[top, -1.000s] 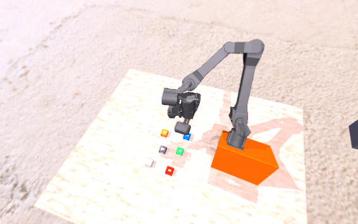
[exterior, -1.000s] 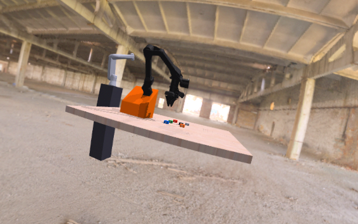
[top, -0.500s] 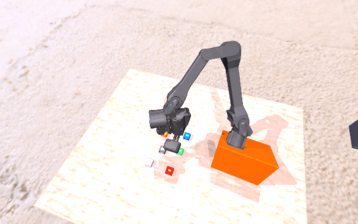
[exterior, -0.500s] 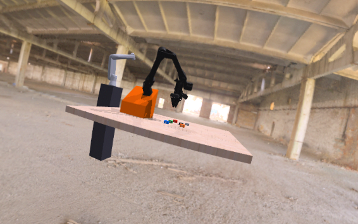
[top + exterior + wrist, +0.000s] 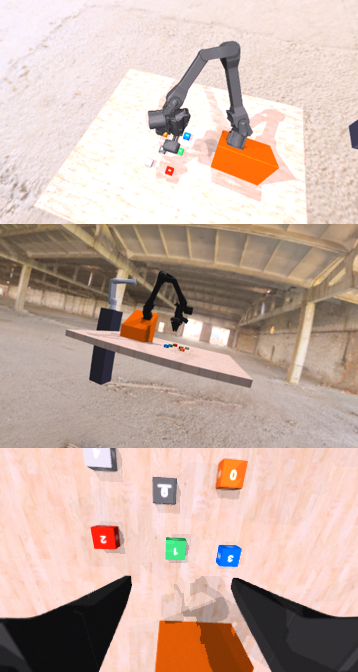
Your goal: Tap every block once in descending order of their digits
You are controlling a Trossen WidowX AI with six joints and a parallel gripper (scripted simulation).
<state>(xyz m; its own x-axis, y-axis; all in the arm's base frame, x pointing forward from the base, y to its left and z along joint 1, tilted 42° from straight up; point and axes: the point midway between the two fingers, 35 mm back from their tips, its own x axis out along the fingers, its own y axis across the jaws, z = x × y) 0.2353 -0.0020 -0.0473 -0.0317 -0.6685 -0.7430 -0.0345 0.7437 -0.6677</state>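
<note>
The dark grey block lies 12 cm below my gripper tip, 7 cm ahead of it and 2 cm to the left of it. Also, from my gripper tip: blue block 12 cm below, 9 cm to the right, 1 cm behind; then red block 12 cm below, 11 cm to the left; then green block 12 cm below, 1 cm behind.
</note>
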